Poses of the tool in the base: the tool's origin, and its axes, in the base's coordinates. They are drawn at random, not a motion.
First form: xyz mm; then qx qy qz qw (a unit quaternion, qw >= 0).
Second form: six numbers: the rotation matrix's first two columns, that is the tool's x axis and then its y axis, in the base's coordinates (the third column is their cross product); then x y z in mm. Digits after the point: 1 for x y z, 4 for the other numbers.
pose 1, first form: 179.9 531.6 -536.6 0.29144 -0.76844 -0.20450 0.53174
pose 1, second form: -0.2646 -0.6654 0.6980 -0.2304 0.7465 0.6242 179.9 531.6 -536.6
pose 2, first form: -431.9 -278.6 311.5 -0.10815 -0.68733 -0.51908 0.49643
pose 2, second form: -0.4837 -0.3667 0.7947 0.6640 0.4377 0.6062 -431.9 -278.6 311.5
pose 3, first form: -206.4 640.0 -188.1 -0.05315 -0.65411 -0.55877 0.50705
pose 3, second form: -0.4802 -0.4971 0.7227 0.6362 0.3699 0.6771 -206.4 640.0 -188.1
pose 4, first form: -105.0 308.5 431.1 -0.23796 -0.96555 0.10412 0.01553
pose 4, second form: -0.8863 0.4628 -0.0196 0.4563 0.8651 -0.2085 -105.0 308.5 431.1
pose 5, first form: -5.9 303.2 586.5 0.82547 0.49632 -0.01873 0.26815
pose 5, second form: 0.5066 0.8094 -0.2971 0.8294 -0.3635 0.4241 -5.9 303.2 586.5
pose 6, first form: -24.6 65.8 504.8 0.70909 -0.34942 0.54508 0.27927
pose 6, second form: 0.1616 -0.1911 0.9682 -0.8000 -0.5998 0.0151 -24.6 65.8 504.8
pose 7, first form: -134.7 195.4 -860.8 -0.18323 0.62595 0.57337 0.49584
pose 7, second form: -0.4411 0.3392 -0.8309 -0.7980 0.2753 0.5361 -134.7 195.4 -860.8
